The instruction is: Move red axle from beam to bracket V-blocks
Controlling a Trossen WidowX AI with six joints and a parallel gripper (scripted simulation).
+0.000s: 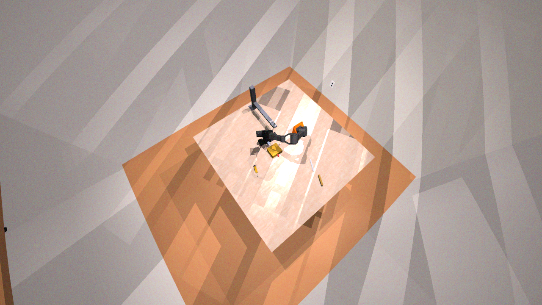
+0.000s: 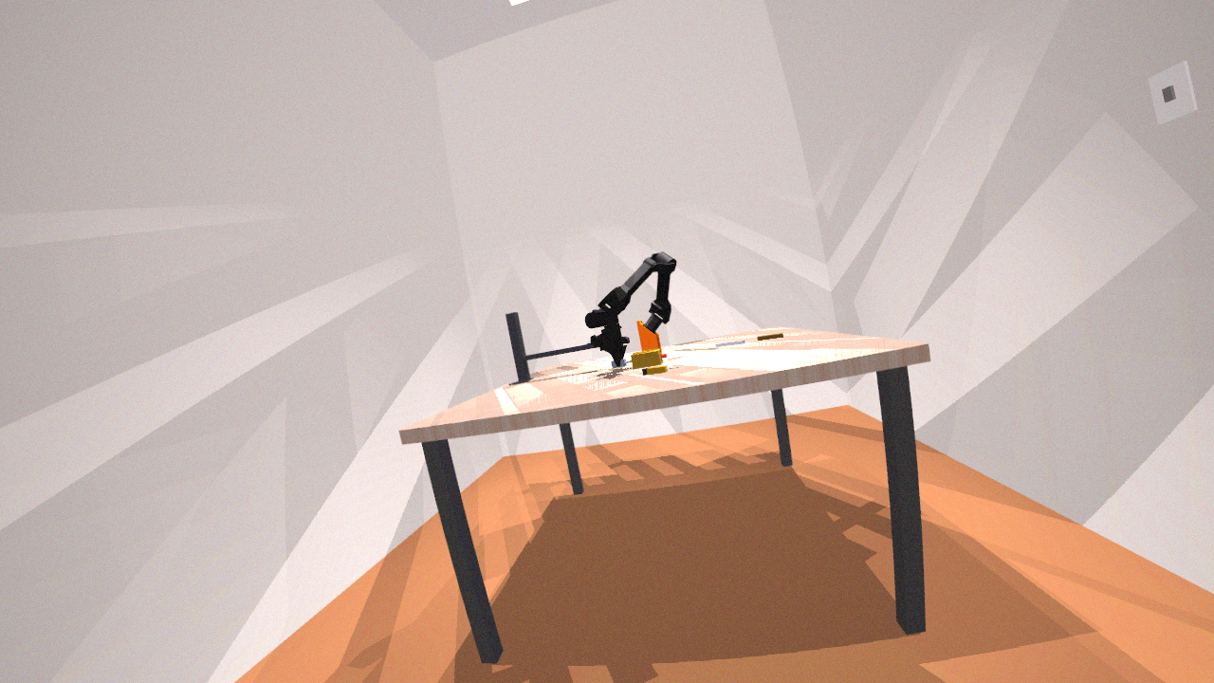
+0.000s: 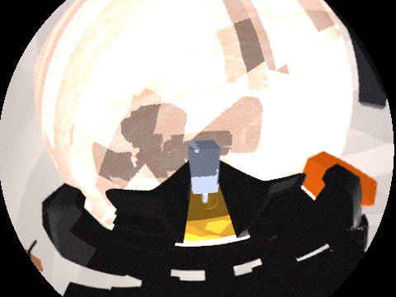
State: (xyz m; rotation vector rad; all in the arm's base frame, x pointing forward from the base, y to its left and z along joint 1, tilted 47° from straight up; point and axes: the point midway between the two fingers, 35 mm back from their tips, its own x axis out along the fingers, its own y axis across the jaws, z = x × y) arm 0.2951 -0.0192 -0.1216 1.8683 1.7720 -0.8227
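Right now my gripper tip is 11 cm to the right of the yellow beam and 1 cm below it. Round my gripper tip: orange bar: 17 cm behind, 58 cm to the left, 1 cm below; then thin pale rod: 21 cm behind, 43 cm to the left, 1 cm below; then small block: 2 cm to the left, 1 cm above.
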